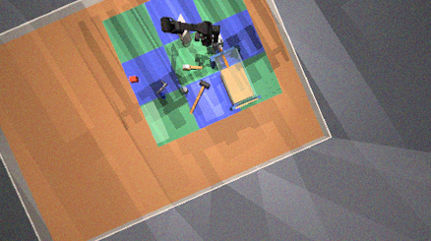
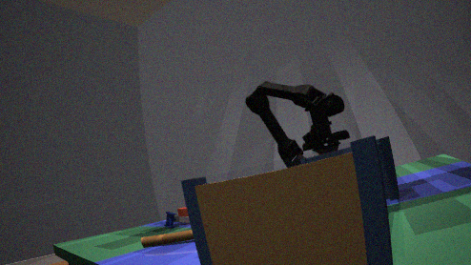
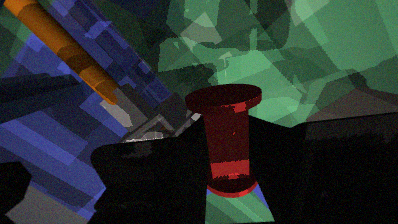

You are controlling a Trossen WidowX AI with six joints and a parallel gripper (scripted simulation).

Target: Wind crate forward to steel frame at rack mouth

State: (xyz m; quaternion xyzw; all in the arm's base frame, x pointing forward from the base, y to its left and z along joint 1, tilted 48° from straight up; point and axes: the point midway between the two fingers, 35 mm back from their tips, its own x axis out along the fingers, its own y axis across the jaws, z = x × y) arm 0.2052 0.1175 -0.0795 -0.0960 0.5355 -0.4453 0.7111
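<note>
My gripper tip is 9 cm to the right of the winch, 9 cm above it and 3 cm past it. From my gripper tip the other things lie so: blue-framed guard cubby (39 cm ahead, 7 cm to the left, 4 cm below); red grip (2 cm above); blue piece (58 cm to the right, 18 cm ahead, 9 cm below).
</note>
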